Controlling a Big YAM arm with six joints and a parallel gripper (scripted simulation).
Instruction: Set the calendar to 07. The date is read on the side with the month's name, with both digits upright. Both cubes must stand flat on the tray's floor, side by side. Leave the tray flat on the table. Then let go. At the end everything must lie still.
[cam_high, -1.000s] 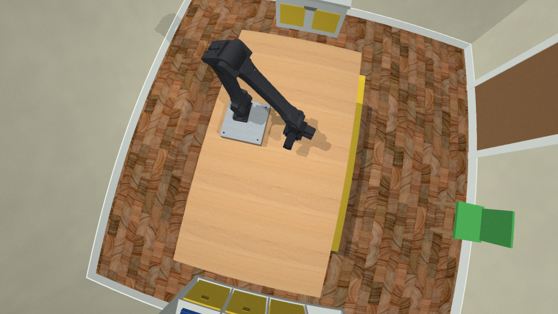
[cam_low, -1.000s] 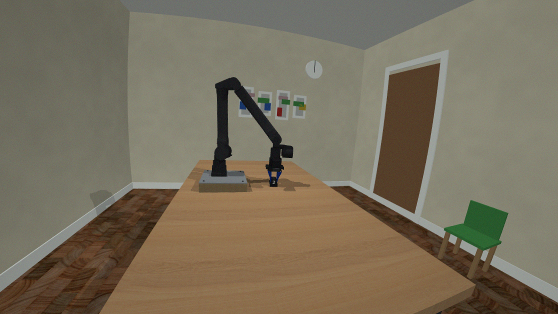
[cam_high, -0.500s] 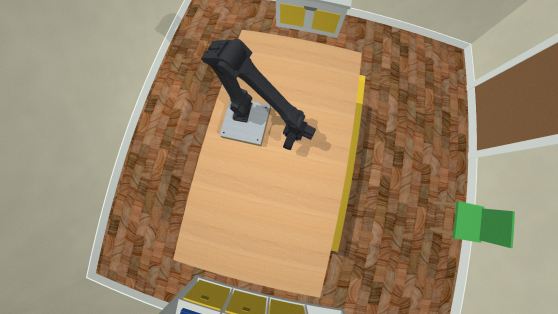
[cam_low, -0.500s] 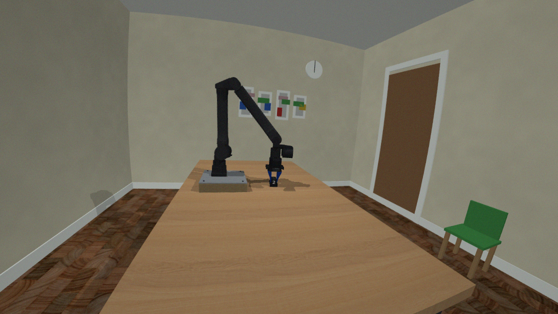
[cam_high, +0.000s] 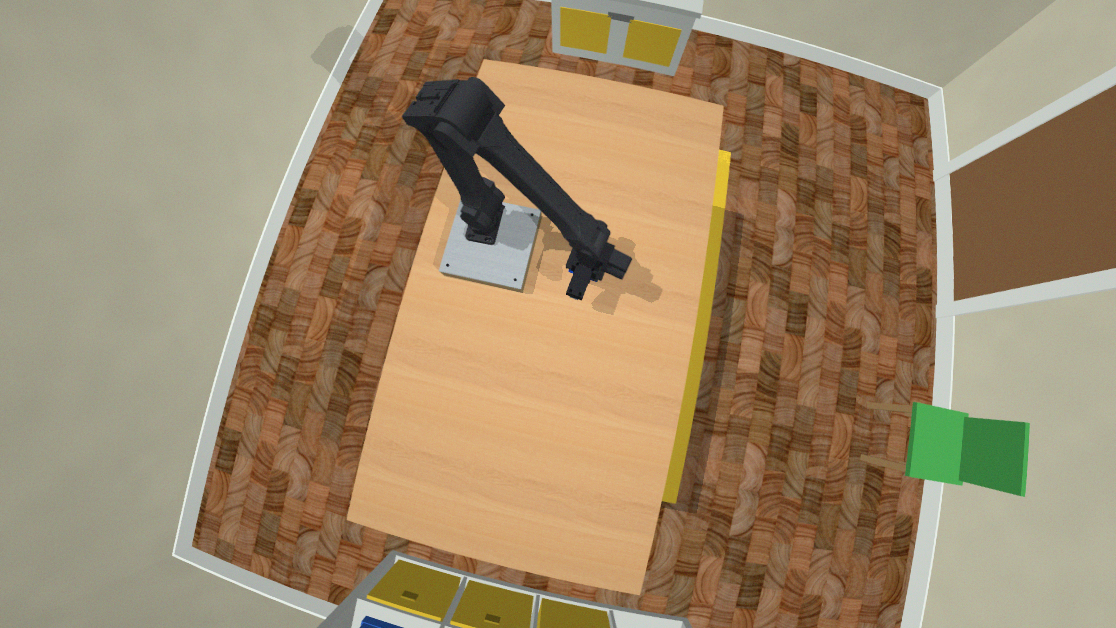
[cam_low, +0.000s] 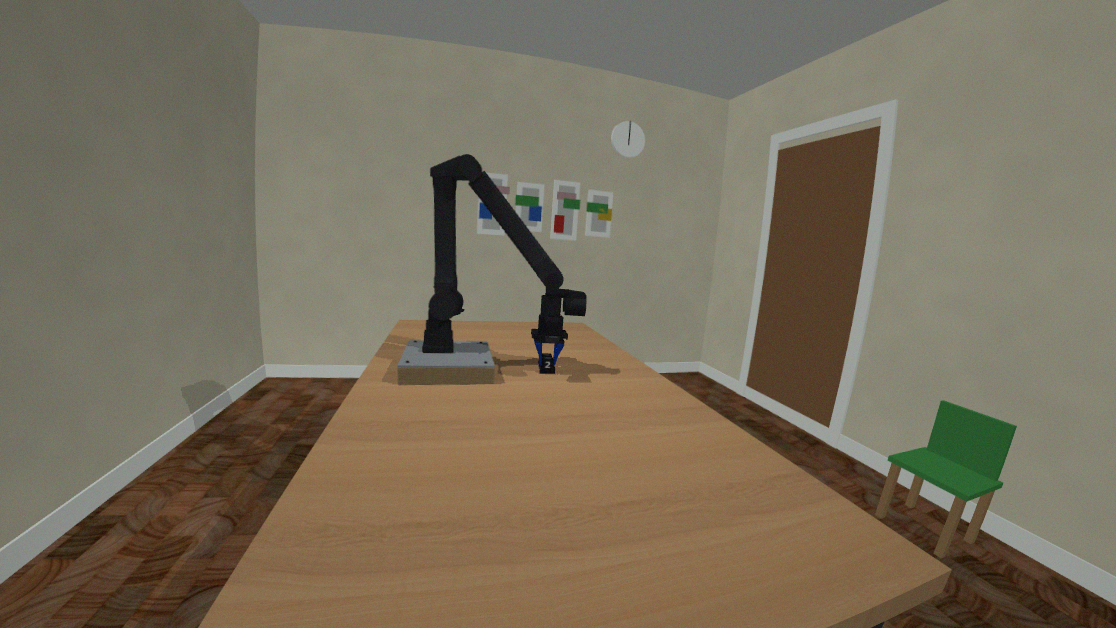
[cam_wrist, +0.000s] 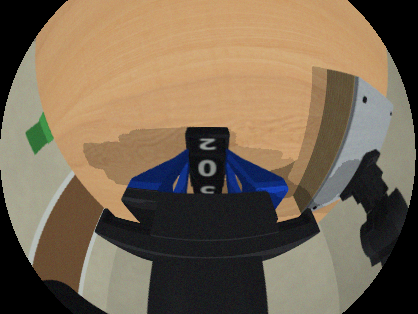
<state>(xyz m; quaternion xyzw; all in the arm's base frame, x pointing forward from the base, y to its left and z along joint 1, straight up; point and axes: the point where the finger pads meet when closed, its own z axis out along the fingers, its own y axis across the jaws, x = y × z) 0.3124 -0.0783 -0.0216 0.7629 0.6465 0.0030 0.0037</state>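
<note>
Now: hand right at the black cube. Also, from my hand: black tray 20 mm to the left, 20 mm below.
</note>
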